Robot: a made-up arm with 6 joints. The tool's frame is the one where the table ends.
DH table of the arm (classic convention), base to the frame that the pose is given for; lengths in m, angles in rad. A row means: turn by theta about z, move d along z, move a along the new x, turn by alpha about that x. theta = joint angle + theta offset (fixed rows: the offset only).
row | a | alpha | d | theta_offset
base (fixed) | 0 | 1.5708 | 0.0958 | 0
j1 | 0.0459 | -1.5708 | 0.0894 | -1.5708
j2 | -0.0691 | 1.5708 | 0.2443 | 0
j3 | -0.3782 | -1.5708 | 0.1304 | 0
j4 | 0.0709 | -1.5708 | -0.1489 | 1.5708
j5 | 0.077 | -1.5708 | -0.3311 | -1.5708
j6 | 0.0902 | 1.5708 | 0.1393 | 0
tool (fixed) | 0 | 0 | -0.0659 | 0
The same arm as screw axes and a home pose.
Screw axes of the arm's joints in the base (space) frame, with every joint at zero. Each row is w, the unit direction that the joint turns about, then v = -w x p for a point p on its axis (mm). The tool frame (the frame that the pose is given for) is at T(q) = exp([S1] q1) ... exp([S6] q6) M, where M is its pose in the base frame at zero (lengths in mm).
S1: w 0 -1 0 v 95.8 0 0
S2: w 1 0 0 v 0 49.9 89.4
S3: w 0 -1 0 v 119 0 -244.3
S4: w 1 0 0 v 0 497.2 219.8
S5: w 0 0 1 v -148.9 -95.4 0
S6: w 0 1 0 v -166.1 0 172.4
M: xyz 262.6 -9.6 100.2 (mm) rpy 0 0 0 (deg, as in URDF)

